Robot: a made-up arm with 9 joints.
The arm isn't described. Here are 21 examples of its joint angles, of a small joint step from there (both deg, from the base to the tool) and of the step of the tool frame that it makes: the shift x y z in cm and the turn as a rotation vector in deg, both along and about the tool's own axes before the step.
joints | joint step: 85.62 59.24 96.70 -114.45 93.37 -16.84 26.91 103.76 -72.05 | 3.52 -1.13 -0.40 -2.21 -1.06 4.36 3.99 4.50 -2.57
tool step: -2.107 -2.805 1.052 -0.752 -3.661 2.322
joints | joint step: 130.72 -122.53 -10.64 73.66 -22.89 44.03 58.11 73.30 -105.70 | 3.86 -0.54 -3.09 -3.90 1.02 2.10 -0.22 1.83 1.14
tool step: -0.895 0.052 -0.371 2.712 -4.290 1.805
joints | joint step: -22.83 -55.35 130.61 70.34 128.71 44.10 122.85 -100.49 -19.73 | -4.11 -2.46 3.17 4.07 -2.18 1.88 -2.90 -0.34 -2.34
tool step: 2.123 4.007 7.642 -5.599 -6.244 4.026
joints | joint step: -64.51 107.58 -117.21 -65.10 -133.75 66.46 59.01 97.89 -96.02 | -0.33 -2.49 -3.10 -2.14 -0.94 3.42 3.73 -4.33 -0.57
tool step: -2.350 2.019 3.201 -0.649 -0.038 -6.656
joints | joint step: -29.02 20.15 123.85 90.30 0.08 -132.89 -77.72 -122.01 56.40 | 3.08 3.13 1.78 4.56 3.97 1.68 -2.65 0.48 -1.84
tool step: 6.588 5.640 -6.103 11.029 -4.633 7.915
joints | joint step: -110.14 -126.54 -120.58 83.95 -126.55 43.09 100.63 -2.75 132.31 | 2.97 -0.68 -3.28 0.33 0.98 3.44 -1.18 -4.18 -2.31
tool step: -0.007 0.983 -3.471 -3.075 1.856 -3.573
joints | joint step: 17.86 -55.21 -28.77 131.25 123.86 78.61 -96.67 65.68 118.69 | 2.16 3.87 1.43 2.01 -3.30 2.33 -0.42 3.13 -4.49
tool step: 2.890 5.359 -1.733 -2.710 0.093 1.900
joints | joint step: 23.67 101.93 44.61 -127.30 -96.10 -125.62 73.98 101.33 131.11 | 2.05 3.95 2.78 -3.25 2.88 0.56 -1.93 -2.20 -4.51
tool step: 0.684 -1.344 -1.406 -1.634 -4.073 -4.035
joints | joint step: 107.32 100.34 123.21 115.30 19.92 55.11 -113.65 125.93 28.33 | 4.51 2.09 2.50 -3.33 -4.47 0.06 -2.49 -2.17 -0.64
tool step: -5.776 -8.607 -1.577 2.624 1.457 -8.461
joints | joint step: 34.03 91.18 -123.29 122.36 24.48 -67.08 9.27 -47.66 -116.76 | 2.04 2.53 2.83 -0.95 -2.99 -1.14 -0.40 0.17 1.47
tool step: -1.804 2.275 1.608 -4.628 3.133 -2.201
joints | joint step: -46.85 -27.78 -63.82 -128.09 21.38 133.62 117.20 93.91 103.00 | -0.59 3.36 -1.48 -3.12 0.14 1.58 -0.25 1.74 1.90
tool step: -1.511 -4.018 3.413 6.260 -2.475 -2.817
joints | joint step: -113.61 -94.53 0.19 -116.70 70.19 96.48 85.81 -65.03 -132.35 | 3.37 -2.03 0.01 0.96 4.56 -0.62 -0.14 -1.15 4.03
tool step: -1.133 0.675 -0.496 0.201 4.664 -7.268
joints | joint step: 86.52 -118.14 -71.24 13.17 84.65 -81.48 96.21 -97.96 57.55 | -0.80 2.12 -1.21 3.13 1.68 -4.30 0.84 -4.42 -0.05
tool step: -0.411 0.040 0.129 -1.845 0.049 -0.989
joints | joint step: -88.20 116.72 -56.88 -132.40 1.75 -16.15 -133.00 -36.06 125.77 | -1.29 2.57 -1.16 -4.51 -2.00 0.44 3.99 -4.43 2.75
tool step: -2.425 -1.917 -3.873 2.100 1.974 -8.637
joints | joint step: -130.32 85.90 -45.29 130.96 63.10 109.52 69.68 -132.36 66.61 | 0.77 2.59 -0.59 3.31 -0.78 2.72 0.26 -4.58 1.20
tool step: -2.572 -4.186 -0.041 0.515 0.856 -7.476
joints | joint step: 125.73 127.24 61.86 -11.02 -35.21 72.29 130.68 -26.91 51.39 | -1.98 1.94 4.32 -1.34 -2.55 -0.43 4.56 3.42 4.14
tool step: 1.960 -0.611 -0.685 1.020 4.361 -3.783
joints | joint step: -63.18 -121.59 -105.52 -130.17 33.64 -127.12 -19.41 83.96 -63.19 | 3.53 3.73 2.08 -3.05 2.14 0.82 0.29 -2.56 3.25
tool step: 0.440 0.398 2.478 -0.814 -2.543 2.551
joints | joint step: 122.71 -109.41 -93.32 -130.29 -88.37 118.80 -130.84 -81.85 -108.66 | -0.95 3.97 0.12 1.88 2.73 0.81 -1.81 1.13 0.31
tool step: -0.683 0.374 -3.118 -3.194 1.035 3.566
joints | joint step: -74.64 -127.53 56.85 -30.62 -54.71 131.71 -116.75 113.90 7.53 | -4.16 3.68 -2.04 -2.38 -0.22 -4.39 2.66 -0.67 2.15
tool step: 2.677 -0.119 5.825 1.074 -6.624 -3.411
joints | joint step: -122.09 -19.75 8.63 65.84 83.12 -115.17 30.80 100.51 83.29 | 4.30 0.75 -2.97 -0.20 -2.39 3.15 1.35 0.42 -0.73
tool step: -2.054 -1.072 1.358 1.638 -0.855 -0.684
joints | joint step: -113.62 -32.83 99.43 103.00 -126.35 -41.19 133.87 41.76 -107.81 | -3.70 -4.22 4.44 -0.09 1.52 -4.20 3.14 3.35 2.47
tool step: -2.416 1.596 5.998 -3.238 -7.840 3.963
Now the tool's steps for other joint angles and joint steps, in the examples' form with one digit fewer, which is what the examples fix.
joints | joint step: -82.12 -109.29 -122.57 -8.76 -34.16 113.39 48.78 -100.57 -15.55 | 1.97 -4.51 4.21 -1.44 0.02 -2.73 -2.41 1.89 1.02
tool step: 4.67 0.67 -0.14 -1.41 1.21 0.41
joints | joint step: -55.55 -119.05 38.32 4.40 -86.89 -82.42 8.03 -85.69 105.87 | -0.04 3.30 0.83 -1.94 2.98 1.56 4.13 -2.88 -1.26
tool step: -1.77 -0.42 4.67 -2.16 -6.20 -0.02
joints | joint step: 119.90 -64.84 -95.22 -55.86 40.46 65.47 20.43 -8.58 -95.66 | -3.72 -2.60 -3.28 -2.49 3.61 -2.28 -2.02 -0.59 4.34
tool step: -1.67 0.07 2.18 -3.22 -0.39 -2.57
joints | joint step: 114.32 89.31 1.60 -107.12 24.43 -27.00 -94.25 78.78 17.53 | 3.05 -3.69 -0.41 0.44 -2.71 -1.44 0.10 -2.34 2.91
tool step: -4.35 -5.74 -0.57 0.00 3.16 -12.68
